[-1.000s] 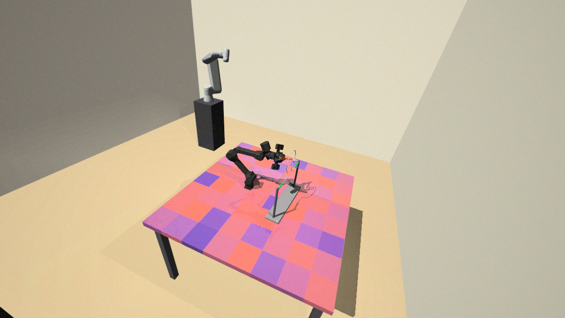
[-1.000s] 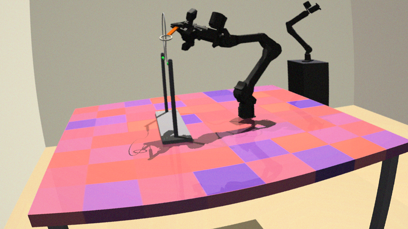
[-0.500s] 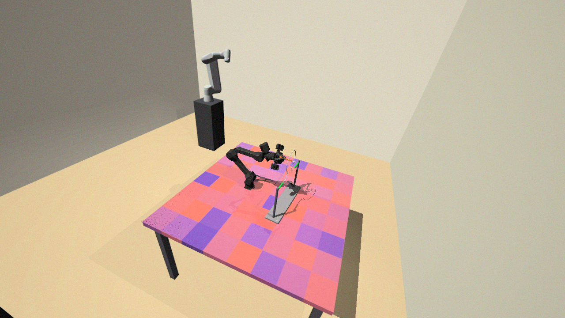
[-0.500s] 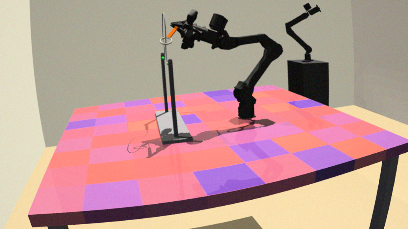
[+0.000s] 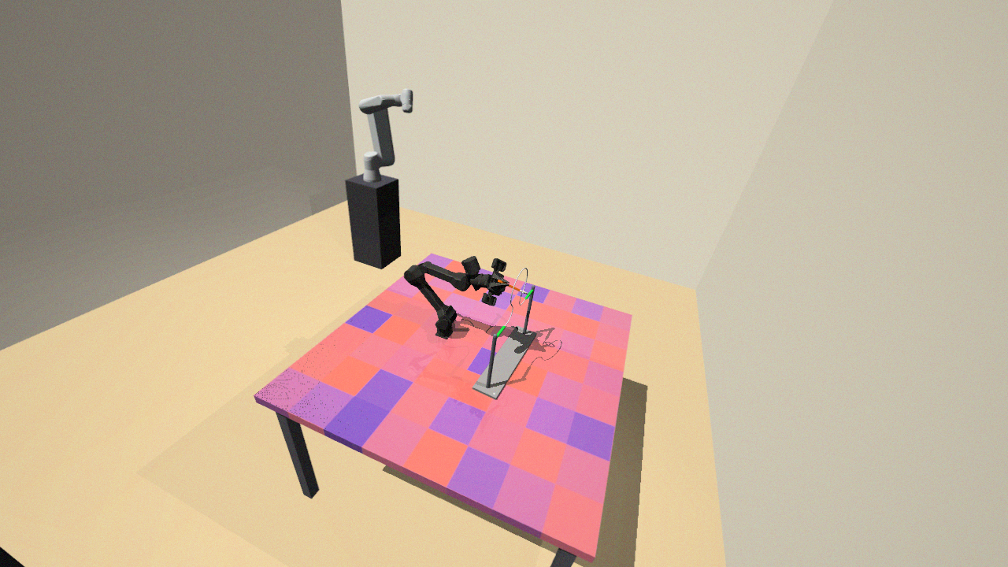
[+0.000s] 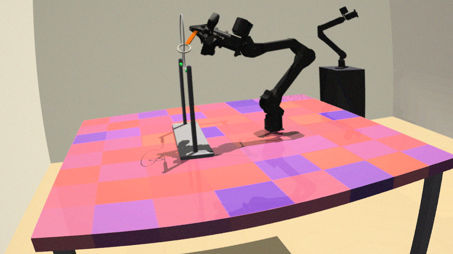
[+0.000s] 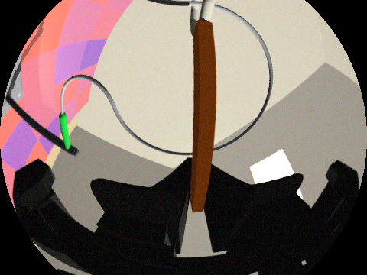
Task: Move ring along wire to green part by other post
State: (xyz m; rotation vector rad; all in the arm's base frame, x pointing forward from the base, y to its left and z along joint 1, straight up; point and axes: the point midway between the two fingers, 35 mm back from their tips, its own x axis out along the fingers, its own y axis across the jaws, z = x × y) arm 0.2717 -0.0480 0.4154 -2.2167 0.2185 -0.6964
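The ring with orange handle lies 2 cm ahead of my gripper tip, 6 cm to the left of it and 6 cm below it.
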